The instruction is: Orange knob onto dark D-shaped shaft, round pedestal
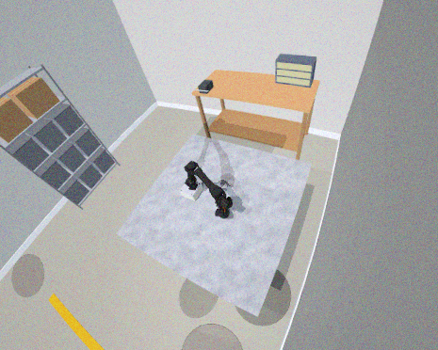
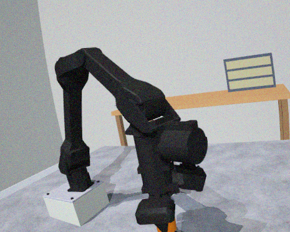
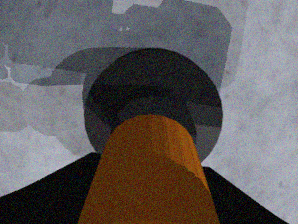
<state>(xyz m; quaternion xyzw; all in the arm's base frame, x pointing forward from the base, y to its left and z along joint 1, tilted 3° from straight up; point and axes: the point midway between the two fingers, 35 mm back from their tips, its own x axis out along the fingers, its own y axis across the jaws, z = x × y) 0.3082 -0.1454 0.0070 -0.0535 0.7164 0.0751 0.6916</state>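
Right now the orange knob is 2 cm above my gripper tip. From my gripper tip the other things lie so: round dark pedestal 4 cm below.
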